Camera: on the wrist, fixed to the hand. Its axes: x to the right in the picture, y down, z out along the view.
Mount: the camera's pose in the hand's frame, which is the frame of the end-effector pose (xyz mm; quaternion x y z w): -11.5 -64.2 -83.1 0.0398 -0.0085 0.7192 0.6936
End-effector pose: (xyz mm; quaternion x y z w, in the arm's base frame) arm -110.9 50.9 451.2 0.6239 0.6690 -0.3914 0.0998
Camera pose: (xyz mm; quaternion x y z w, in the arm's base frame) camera -137.7 101.5 540.0 0.9145 -0.0011 -0.2316 0.3316
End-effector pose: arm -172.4 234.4 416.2 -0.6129 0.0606 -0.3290 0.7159
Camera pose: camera -247.5 169.0 451.4 -0.3558 0.4636 0.2895 0.7581
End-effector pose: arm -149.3 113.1 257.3 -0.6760 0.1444 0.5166 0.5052
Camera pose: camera -62.2 68.9 297.6 -0.3405 0.6026 0.7217 0.0070
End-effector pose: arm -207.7 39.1 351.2 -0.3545 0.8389 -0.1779 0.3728
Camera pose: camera -235.1 6.3 447.8 0.3708 0.8266 0.1143 0.4078
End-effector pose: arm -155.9 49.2 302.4 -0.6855 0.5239 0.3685 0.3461
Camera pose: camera -83.6 -3.4 358.7 -0.0818 0.8681 0.4895 0.0068
